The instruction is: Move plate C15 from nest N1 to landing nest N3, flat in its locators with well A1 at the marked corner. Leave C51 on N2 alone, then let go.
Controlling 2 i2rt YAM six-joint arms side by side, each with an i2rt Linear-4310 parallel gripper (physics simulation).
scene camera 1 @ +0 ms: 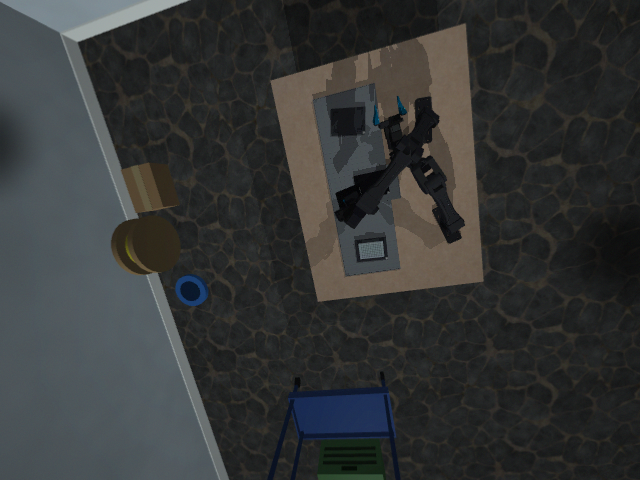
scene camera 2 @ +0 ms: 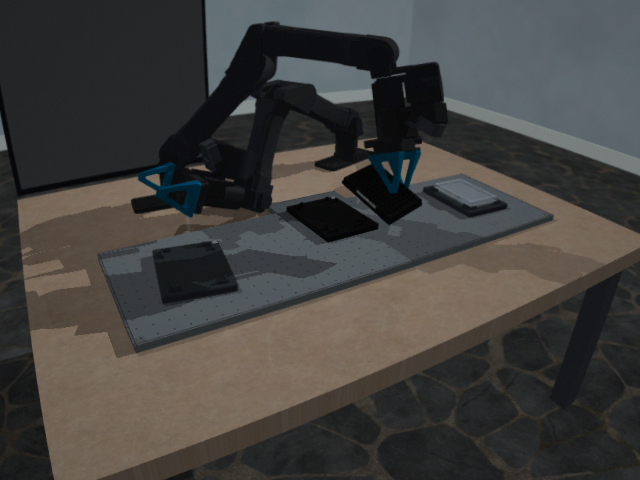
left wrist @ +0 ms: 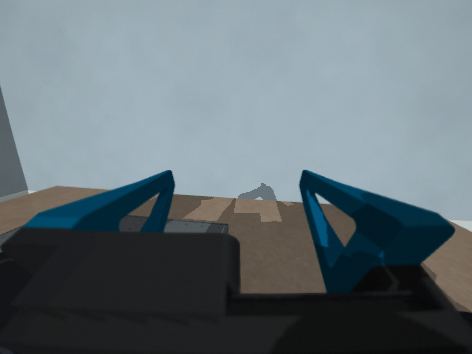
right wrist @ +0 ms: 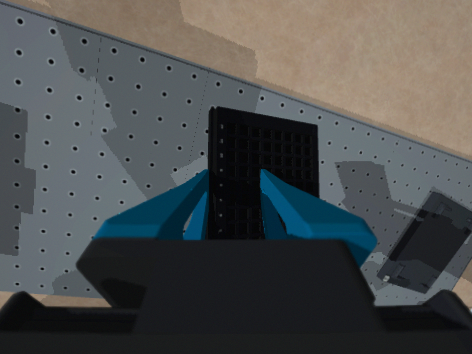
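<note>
My right gripper (scene camera 1: 344,199) (scene camera 2: 400,189) (right wrist: 235,177) is shut on a black well plate (scene camera 2: 377,200) (right wrist: 285,145), seemingly C15. The plate is steeply tilted above the board, between the middle nest and the pale plate; one finger crosses its well face. An empty-looking black nest (scene camera 1: 368,179) (scene camera 2: 330,219) is in the middle. Another empty-looking dark nest (scene camera 1: 347,121) (scene camera 2: 193,273) (right wrist: 432,237) is at the left in scene camera 2. A pale plate (scene camera 1: 371,250) (scene camera 2: 465,191), seemingly C51, sits flat on the third nest. Nest labels are unreadable. My left gripper (scene camera 1: 386,101) (scene camera 2: 148,184) (left wrist: 236,177) is open and empty.
The grey perforated board (scene camera 1: 321,124) (scene camera 2: 170,322) (right wrist: 50,175) carries the nests on a wooden table (scene camera 1: 305,232) (scene camera 2: 310,361). The two arms cross above the table. The left gripper is near the dark nest at the board's end. A blue cart (scene camera 1: 338,391) stands away from the table.
</note>
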